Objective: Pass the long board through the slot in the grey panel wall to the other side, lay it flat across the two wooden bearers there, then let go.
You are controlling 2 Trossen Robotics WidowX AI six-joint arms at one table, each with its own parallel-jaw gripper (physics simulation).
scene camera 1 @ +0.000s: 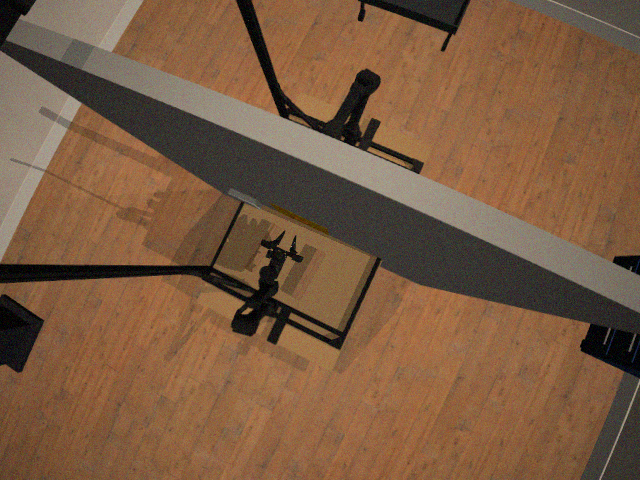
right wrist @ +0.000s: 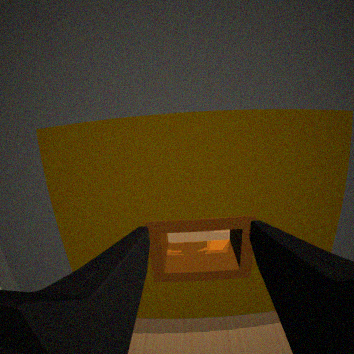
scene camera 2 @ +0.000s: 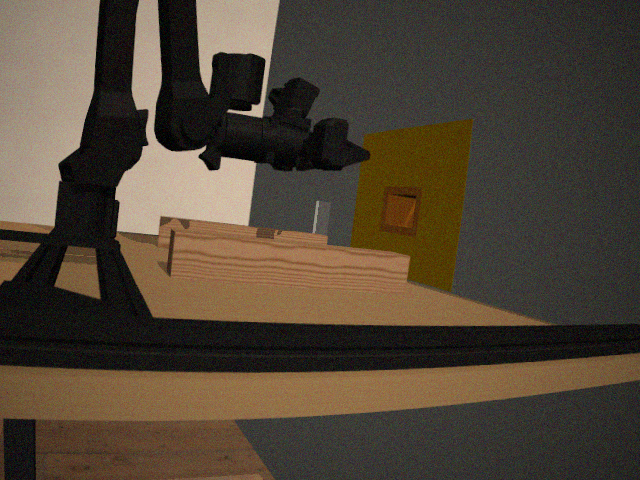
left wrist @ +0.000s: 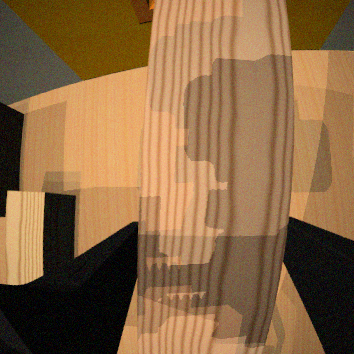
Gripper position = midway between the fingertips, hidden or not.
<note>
I see my left gripper (left wrist: pixel 208 227), my right gripper (scene camera 2: pixel 359 156), a slot (right wrist: pixel 228 258) and a grey upright piece (scene camera 2: pixel 309 216).
My right gripper also shows in the right wrist view (right wrist: pixel 199 232).
</note>
